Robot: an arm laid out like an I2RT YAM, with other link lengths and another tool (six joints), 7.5 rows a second.
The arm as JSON. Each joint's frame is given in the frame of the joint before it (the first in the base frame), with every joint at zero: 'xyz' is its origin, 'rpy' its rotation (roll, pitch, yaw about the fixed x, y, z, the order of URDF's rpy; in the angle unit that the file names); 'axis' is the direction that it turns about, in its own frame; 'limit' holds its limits. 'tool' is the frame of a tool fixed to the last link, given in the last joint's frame.
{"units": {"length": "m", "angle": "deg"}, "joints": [
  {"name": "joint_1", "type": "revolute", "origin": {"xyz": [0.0, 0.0, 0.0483], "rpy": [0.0, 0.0, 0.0]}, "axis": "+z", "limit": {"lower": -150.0, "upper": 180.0}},
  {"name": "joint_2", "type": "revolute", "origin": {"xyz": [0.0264, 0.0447, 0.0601], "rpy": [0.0, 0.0, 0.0]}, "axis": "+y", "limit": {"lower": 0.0, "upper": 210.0}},
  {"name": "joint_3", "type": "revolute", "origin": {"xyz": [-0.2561, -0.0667, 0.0], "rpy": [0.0, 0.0, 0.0]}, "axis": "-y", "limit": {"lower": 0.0, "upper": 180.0}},
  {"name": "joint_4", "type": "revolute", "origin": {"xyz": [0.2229, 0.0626, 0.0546], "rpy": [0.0, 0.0, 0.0]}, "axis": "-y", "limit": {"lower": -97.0, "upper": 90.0}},
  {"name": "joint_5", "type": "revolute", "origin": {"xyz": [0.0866, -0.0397, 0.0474], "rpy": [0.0, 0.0, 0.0]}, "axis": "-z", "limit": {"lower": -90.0, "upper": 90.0}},
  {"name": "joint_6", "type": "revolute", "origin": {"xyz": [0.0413, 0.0, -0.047], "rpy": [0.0, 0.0, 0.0]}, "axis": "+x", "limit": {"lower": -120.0, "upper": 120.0}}
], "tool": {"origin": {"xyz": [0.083, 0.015, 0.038], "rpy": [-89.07, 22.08, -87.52]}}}
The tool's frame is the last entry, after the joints.
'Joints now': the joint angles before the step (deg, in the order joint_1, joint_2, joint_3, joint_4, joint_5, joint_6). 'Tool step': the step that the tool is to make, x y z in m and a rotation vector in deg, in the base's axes. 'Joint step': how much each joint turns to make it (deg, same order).
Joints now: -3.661 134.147 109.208 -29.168 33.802 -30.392
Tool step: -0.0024 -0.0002 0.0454 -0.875 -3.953 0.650
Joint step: -0.068 -5.047 -0.246 -0.166 0.042 -1.139
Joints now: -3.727 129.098 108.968 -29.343 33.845 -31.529
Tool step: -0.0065 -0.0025 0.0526 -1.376 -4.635 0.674
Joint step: -0.344 -5.653 0.009 0.040 0.070 -1.765
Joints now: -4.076 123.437 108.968 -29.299 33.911 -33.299
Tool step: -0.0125 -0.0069 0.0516 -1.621 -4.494 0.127
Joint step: -0.853 -5.670 -0.007 0.019 0.087 -1.924
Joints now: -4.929 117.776 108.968 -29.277 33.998 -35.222
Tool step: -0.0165 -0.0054 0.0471 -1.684 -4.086 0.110
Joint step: -0.783 -5.363 -0.021 -0.054 0.025 -1.900
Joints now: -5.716 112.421 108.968 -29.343 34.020 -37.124
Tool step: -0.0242 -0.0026 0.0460 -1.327 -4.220 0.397
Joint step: -0.741 -6.318 -1.086 -0.008 -0.545 -1.594
